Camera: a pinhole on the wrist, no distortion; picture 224 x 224 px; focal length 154.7 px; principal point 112.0 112.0 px. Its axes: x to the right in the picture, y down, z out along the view. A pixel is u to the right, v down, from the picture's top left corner.
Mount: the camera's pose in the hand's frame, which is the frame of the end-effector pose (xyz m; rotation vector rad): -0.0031 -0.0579 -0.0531 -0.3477 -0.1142 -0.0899
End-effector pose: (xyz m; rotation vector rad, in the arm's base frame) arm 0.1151 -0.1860 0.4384 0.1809 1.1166 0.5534
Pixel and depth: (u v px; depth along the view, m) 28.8 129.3 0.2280
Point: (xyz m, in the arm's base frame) 0.1721 -0.1956 0.6346
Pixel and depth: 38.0 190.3 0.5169
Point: 0.1785 0.0444 0.9463
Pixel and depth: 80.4 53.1 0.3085
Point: 0.3358 -0.2538 0.6186
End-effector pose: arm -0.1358 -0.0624 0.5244 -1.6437 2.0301 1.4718
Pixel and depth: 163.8 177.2 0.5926
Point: -0.6901 0.1270 0.4095
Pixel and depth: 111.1 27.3 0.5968
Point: -0.2383 0.4695 0.1821
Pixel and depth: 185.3 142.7 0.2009
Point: -0.2582 -0.0180 0.4329
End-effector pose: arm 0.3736 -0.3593 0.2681 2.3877 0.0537 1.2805
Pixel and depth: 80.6 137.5 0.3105
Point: 0.4754 -0.5463 0.1346
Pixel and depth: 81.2 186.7 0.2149
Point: 0.4093 -0.5152 0.2180
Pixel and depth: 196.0 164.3 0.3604
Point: 0.6578 -0.5657 0.3365
